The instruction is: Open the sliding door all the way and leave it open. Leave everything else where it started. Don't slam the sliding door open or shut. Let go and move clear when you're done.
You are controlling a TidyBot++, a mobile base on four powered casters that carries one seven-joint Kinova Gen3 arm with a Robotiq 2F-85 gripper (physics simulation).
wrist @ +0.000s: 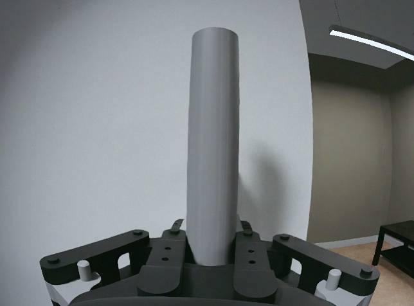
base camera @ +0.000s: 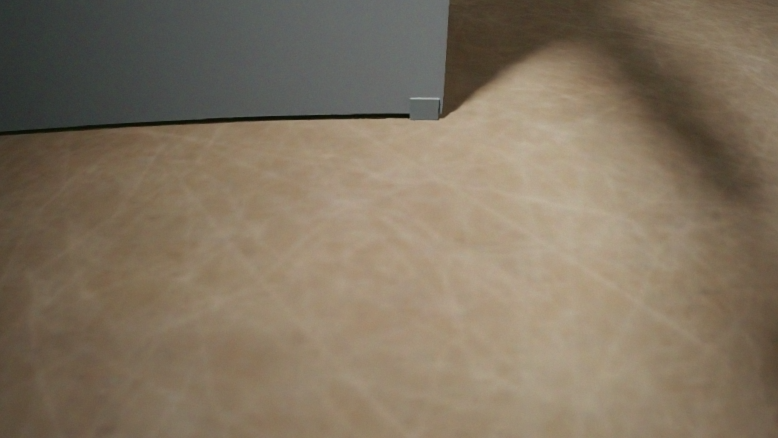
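Places are measured from the arm's base along level axes (x ahead, y left, z up), in metres.
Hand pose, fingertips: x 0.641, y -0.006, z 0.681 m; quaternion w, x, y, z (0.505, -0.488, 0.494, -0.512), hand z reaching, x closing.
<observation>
After its pixels a point has its place.
The sliding door (base camera: 217, 59) {x 0.663, y 0.220, z -0.294 m} (wrist: 115, 125) is a flat panel, grey in the base camera view and pale in the wrist view. Its right edge shows in both views, with an opening to the right of it. A thick grey upright bar handle (wrist: 214, 125) stands out in front of the door. My gripper (wrist: 212, 226) is shut on this handle near the bottom of the wrist view, with one finger on each side. The handle's part below the fingers is hidden. The gripper does not show in the base camera view.
A small grey block (base camera: 424, 108) {x 0.649, y -0.058, z -0.376 m} sits on the floor (base camera: 381, 244) {x 0.416, y 0.005, z -0.396 m} at the door's lower right corner. Through the opening are a beige wall (wrist: 350, 150), a black table (wrist: 400, 231) at the far right and a hanging light (wrist: 370, 44).
</observation>
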